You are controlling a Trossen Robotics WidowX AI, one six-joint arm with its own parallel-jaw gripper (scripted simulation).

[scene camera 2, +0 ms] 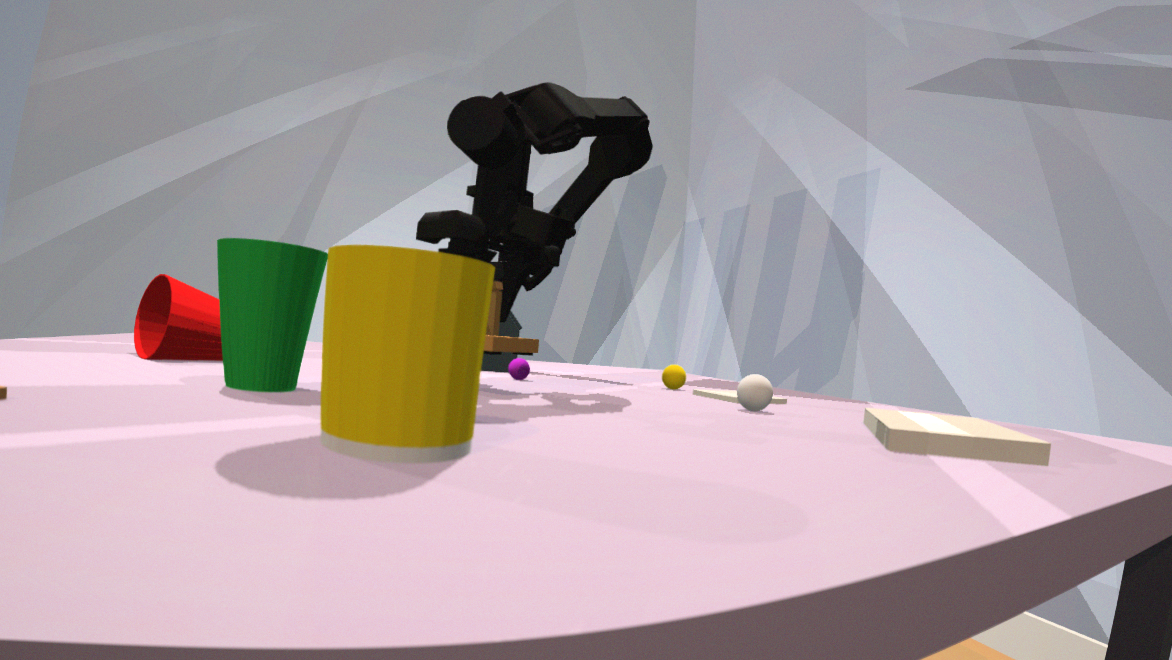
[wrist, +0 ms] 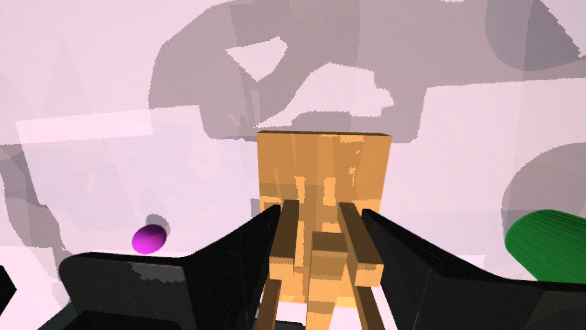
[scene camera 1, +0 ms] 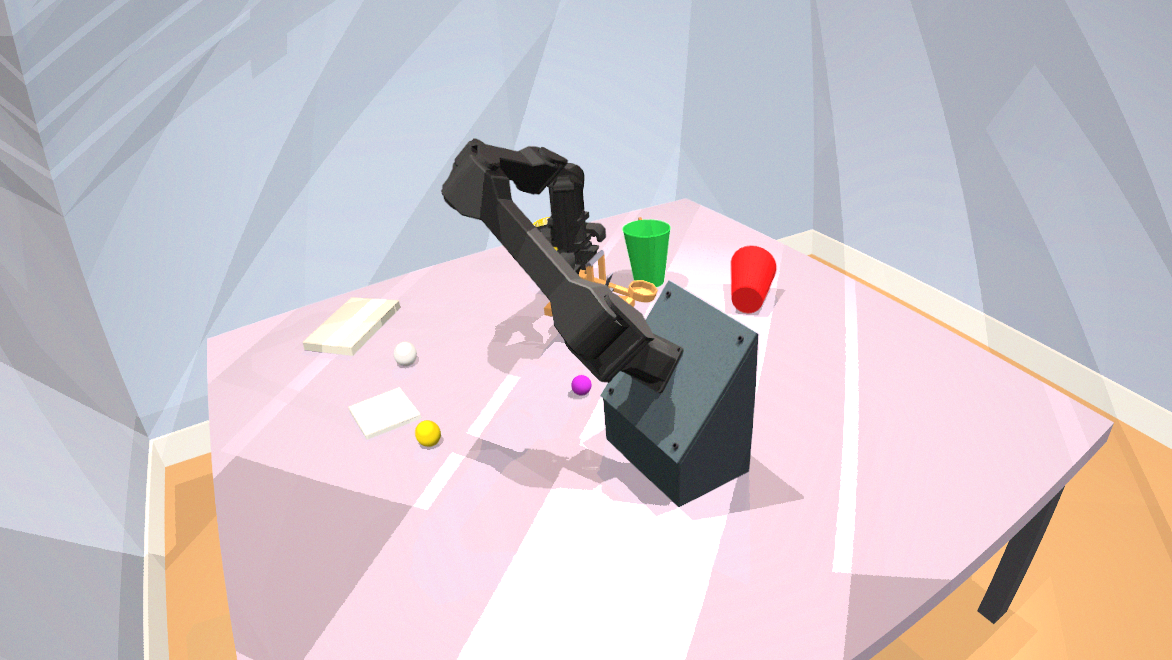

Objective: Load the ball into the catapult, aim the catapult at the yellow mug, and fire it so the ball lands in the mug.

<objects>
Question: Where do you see a magenta ball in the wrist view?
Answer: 149, 239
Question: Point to a white ball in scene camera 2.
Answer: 754, 393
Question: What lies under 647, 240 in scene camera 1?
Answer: A green cup.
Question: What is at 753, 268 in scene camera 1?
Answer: A red cup.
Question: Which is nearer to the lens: the yellow mug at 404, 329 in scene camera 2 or the green cup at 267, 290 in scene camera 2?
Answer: The yellow mug.
</objects>
